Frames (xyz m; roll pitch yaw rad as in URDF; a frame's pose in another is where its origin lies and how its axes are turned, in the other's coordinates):
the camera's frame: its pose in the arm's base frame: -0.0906 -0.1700 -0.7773 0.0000 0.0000 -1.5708
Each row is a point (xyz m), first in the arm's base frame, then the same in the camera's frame.
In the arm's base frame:
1: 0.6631 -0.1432 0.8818
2: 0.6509 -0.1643 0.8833
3: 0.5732 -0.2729 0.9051
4: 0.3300 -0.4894 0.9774
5: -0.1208 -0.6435 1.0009
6: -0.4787 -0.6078 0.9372
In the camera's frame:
1: -0.0268 0.7537 1.6591
2: -0.0057 0.7415 1.6606
3: 0.1029 0.6638 1.6824
4: 0.3194 0.4206 1.7547
5: 0.4735 -0.0302 1.7782
6: 0.4378 -0.3881 1.7145

